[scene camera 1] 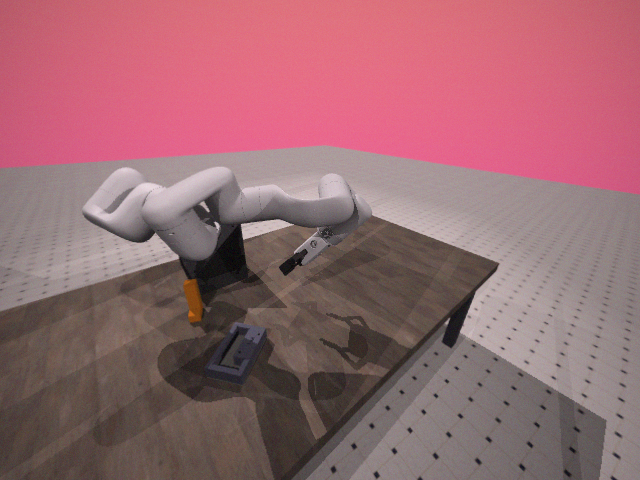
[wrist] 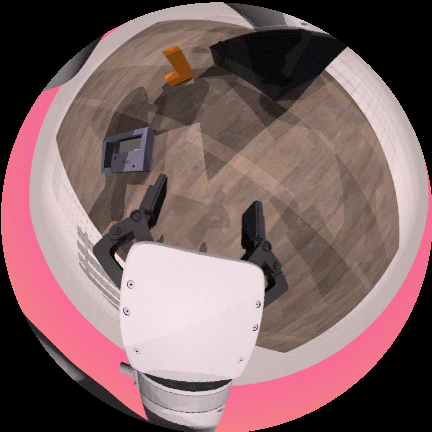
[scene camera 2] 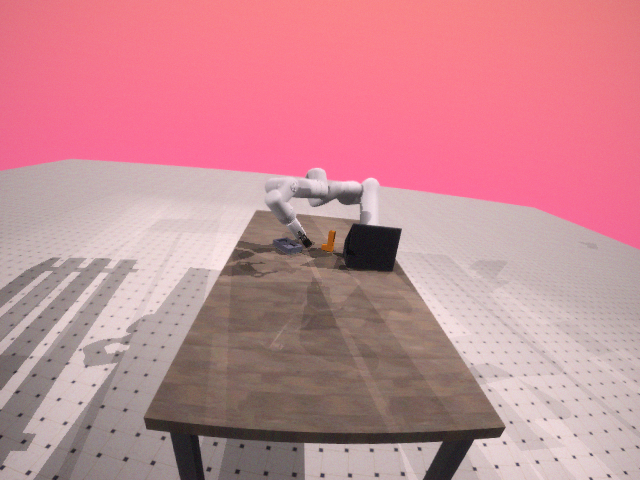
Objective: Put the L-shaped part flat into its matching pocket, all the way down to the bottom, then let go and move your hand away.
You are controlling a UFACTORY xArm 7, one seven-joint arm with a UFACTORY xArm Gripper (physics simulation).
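Frame: origin at the arm's base, x ahead, y left, z up, level; millimetres.
Seen in the pictures: gripper, fingertip midpoint: (scene camera 1: 290, 266) (wrist: 208, 195) (scene camera 2: 305, 239); arm's base, origin of the base link: (scene camera 2: 368, 234).
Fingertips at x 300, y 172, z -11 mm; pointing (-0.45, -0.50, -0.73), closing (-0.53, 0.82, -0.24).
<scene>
Pixels of each thing's top centre, then the offset from my fingertips to it. Level surfaces: height alone.
- orange L-shaped part, middle of its top: (wrist: 163, 53) (scene camera 1: 189, 285) (scene camera 2: 329, 230) 105 mm back, 269 mm right, 30 mm down
- blue-grey block with the pocket, middle of its top: (wrist: 119, 151) (scene camera 1: 237, 345) (scene camera 2: 287, 242) 106 mm ahead, 204 mm right, 104 mm down
- wooden table, its level: 140 mm down
The orange L-shaped part (scene camera 1: 192, 299) (scene camera 2: 330, 241) (wrist: 180, 63) stands upright on the table, its long leg up and its short foot at the bottom. The blue-grey block with the pocket (scene camera 1: 224, 370) (scene camera 2: 295, 250) (wrist: 146, 150) lies flat on the table, apart from the part, with its pocket facing up and empty. My gripper (scene camera 1: 286, 268) (scene camera 2: 307, 243) (wrist: 208, 195) is open and empty. It hangs tilted above the table, away from both the part and the block. In the wrist view the block is beyond the left finger and the part is farther off, near the top.
The black box-shaped base (scene camera 1: 227, 263) (scene camera 2: 373, 248) (wrist: 275, 60) stands on the table close to the orange part. The wooden table (scene camera 1: 413, 268) (scene camera 2: 320, 372) (wrist: 320, 165) has an edge beyond the block's far side from the base. The white arm reaches over the table.
</scene>
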